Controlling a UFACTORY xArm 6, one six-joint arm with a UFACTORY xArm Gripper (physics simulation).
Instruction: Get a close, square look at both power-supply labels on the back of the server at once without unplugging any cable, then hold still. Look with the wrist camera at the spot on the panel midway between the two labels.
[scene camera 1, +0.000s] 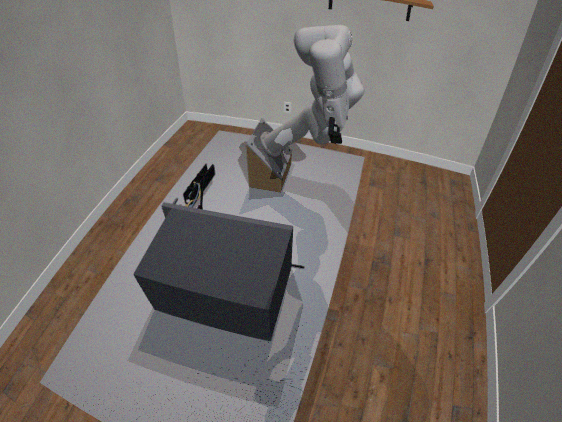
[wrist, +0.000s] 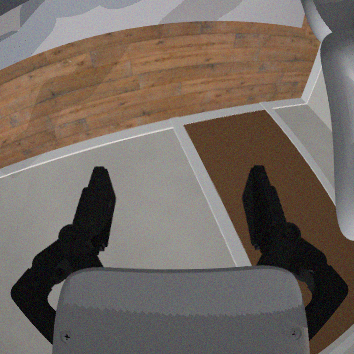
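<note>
The server is a large dark grey box in the middle of scene camera 1, seen from above. A thin plate edge runs along its far side, and a short dark rod sticks out at its right. Neither power-supply label shows in either view, and the server's panel is not in the wrist view. My gripper is open and empty. It hangs high, beyond the box and to its right, well apart from it. The wrist view looks past the fingers at a wall and a brown door.
A black bracket-like part with thin coloured cables stands beyond the box's far left corner. My arm rises from a wooden wedge base on the pale mat. Wooden floor lies around it. A shelf is on the wall.
</note>
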